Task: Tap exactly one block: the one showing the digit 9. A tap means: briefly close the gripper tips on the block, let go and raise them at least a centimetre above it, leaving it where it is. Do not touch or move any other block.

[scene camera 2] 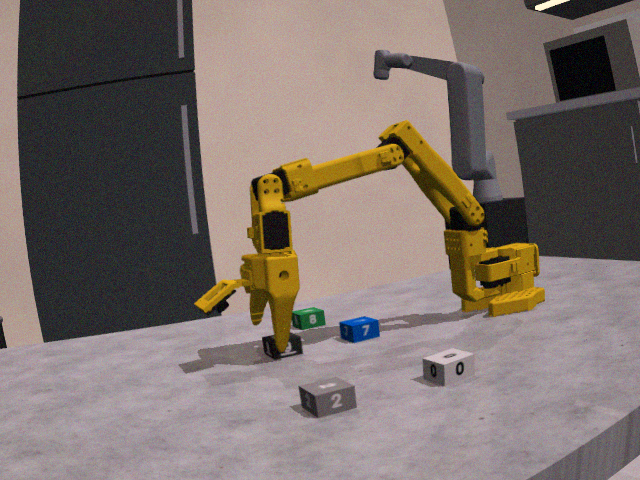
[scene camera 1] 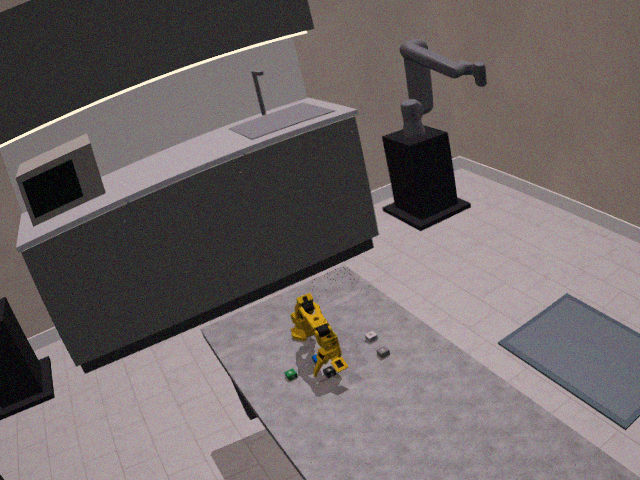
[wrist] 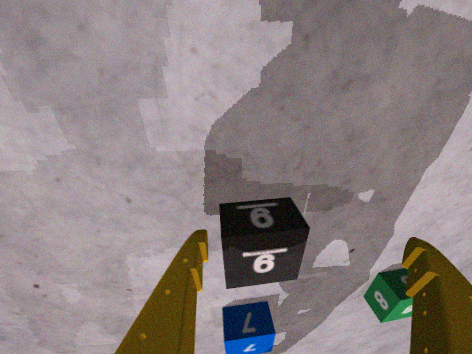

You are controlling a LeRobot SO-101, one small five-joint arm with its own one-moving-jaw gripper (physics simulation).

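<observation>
The black block stands on the grey table top. In the wrist view its digit looks like a 6 with a bar above it, which is an underlined 9 seen upside down. My gripper is open with a wide gap between its jaws. The black block shows in that gap, nearer the left jaw, with bare table visible on both sides of it. In scene camera 2 the near jaw's tip hides part of the block's front. The exact height of the tips is hard to tell.
A blue block 7 lies towards the arm's base. A green block 8 is partly behind the right jaw in the wrist view. A white block 0 and grey block 2 stand farther off.
</observation>
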